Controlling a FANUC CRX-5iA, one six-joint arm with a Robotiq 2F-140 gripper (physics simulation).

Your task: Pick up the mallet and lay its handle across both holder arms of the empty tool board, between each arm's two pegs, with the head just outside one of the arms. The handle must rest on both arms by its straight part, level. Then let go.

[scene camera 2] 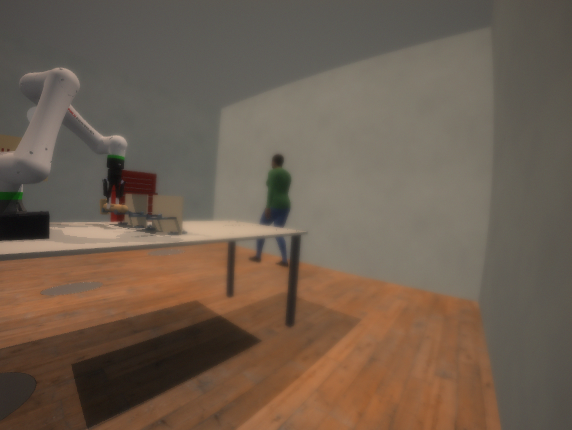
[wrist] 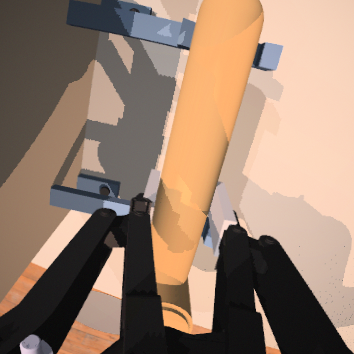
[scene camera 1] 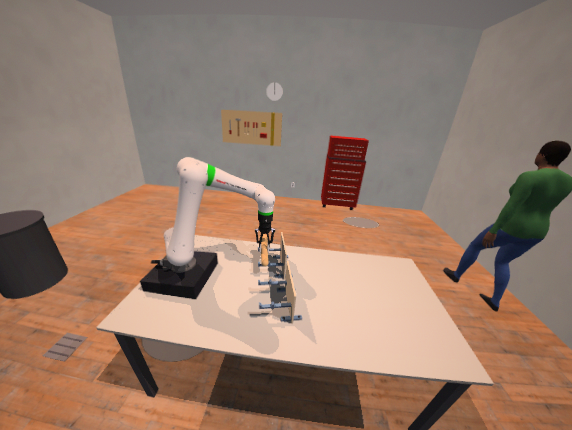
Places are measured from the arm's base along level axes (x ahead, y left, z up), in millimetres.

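Where they show: gripper, fingertip midpoint: [scene camera 2: 112, 208] [wrist: 184, 190] [scene camera 1: 264, 251]; arm's base at its link origin: [scene camera 2: 4, 214].
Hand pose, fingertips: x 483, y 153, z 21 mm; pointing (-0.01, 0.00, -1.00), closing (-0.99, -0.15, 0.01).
Each offset is from my fingertips to the top centre of the thing. "*": to the spot under its first point. Level surfaces: height alone.
The tan mallet {dy -11, dx +1, dz +56 mm} [scene camera 1: 264, 254] [scene camera 2: 116, 208] [wrist: 200, 140] lies roughly level over the two blue-grey holder arms of the rear board {* dy -45, dx +126, dz +85 mm} [scene camera 1: 283, 245]. In the wrist view its handle crosses above the upper arm [wrist: 150, 27] and the lower arm [wrist: 80, 197]; its round-rimmed head is partly hidden at the bottom. My gripper [scene camera 1: 265, 245] [scene camera 2: 114, 199] [wrist: 184, 190] points down and is shut on the handle near the head, one pad on each side. The empty tool board [scene camera 1: 291, 295] [scene camera 2: 169, 211] stands upright nearer the front, with two bare arms [scene camera 1: 272, 283] [scene camera 1: 274, 305] reaching toward the robot's side.
The boards stand on the pale table {dz -103 mm} [scene camera 1: 370, 320] [scene camera 2: 215, 227], to the right of the black robot base [scene camera 1: 180, 275] in the first scene view. A person in green [scene camera 1: 537, 200] [scene camera 2: 278, 187] is beyond the table. A red tool cabinet [scene camera 1: 345, 172] stands by the back wall.
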